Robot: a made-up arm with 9 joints.
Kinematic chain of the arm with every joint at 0, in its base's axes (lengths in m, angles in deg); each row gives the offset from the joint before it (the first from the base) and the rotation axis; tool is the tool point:
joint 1: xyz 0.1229 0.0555 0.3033 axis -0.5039 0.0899 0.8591
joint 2: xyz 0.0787 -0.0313 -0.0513 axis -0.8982 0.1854 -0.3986
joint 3: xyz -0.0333 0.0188 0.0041 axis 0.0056 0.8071 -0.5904
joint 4: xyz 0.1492 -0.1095 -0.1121 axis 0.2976 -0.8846 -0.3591
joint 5: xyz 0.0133 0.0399 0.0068 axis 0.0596 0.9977 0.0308
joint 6: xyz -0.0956 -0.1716 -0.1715 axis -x
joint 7: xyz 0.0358 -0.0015 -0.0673 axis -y
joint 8: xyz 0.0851 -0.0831 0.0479 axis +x
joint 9: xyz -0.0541 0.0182 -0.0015 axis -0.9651 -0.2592 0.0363
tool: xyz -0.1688 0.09 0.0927
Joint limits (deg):
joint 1: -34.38..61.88
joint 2: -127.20..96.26
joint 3: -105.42..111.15
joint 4: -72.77..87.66
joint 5: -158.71..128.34
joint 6: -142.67..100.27
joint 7: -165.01..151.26
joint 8: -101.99..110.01
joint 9: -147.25..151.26
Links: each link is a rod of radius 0.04 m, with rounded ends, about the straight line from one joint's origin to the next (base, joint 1, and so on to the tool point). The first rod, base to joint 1, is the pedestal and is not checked.
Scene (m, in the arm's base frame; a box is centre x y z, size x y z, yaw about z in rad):
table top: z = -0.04
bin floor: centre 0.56 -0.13 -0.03 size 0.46 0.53 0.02 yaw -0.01
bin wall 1: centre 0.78 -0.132 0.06 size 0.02 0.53 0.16 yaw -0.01
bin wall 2: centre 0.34 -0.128 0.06 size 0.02 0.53 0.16 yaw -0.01
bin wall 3: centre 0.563 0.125 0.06 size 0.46 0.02 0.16 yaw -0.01
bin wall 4: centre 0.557 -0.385 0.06 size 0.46 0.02 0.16 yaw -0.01
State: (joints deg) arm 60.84 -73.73 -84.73 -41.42 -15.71 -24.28 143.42 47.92 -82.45
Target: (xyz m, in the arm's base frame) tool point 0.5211 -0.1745 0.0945
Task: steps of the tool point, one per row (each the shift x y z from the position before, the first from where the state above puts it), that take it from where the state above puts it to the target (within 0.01 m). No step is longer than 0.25 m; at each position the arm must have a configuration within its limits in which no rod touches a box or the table.
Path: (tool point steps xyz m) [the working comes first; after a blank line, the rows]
Joints at the target: 39.86 -44.55 -66.14 -70.67 34.05 -50.00 129.20 28.39 -65.98
Straight joint move there: touches bin floor, bin wall 3, the table top.

1: 0.1097 -0.1278 -0.1430
2: 0.1178 -0.1844 0.0189
3: 0.0465 -0.1444 0.1689
4: -0.0674 -0.0299 0.2268
5: 0.0110 -0.1098 -0.0483
6: -0.0245 -0.1020 -0.0633
7: -0.0604 -0.0806 -0.0698
8: -0.0897 -0.0471 -0.0649
9: 0.0000 -0.0001 -0.1899

